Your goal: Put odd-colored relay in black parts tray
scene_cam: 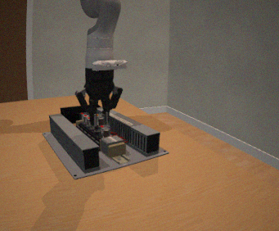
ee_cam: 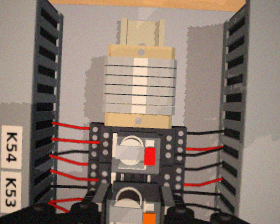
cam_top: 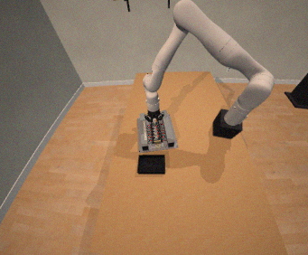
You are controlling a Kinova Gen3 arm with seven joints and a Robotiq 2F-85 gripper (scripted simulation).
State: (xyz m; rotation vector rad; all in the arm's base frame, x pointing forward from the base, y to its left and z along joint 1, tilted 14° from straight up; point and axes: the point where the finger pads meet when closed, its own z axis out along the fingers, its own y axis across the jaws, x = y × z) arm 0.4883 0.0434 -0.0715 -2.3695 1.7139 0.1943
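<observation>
The relay lies 10 mm below my hand. The rest, counted from my hand: black parts tray: 280 mm to the left, 60 mm below, 30 mm behind.
</observation>
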